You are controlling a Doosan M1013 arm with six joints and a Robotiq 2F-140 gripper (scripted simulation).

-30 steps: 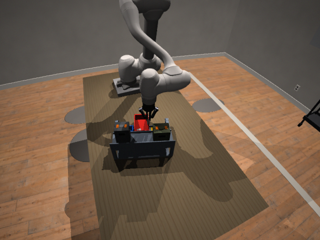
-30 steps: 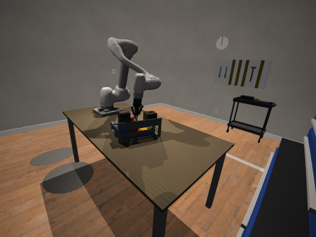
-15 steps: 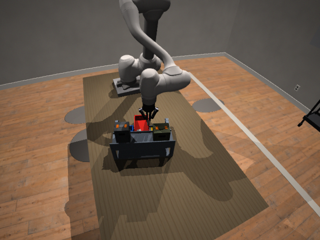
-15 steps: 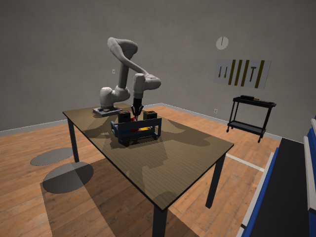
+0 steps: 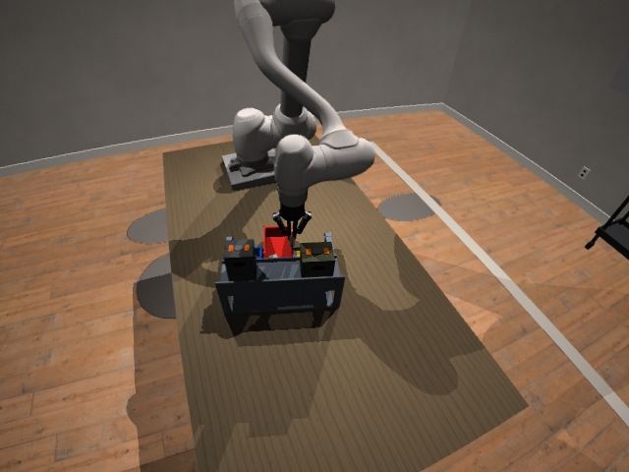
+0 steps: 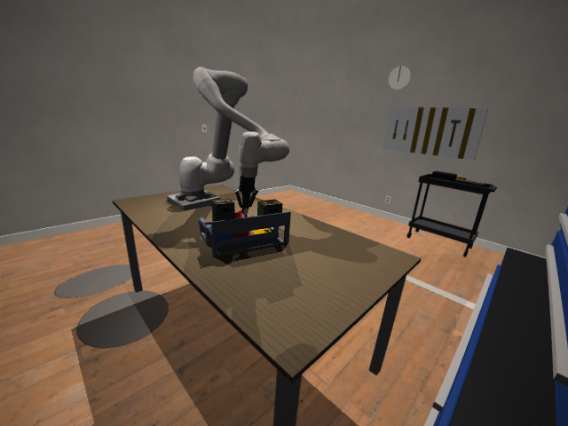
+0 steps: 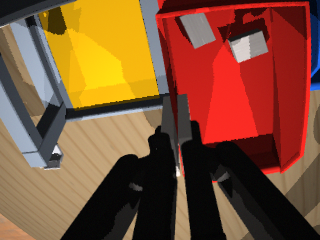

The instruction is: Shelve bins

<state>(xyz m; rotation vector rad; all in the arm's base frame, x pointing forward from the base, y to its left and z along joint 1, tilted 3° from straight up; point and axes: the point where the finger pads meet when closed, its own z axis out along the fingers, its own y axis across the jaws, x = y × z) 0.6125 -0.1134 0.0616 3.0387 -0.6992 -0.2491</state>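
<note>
The red bin is 4 cm to the right of my hand, 4 cm below it and 3 cm behind it. From my hand the other things lie so: green toolbox: 18 cm ahead, 5 cm above, 1 cm to the right; then dark box: 22 cm to the right, 7 cm ahead, 7 cm above; then blue bin: 17 cm to the right, 5 cm below, 1 cm behind.
</note>
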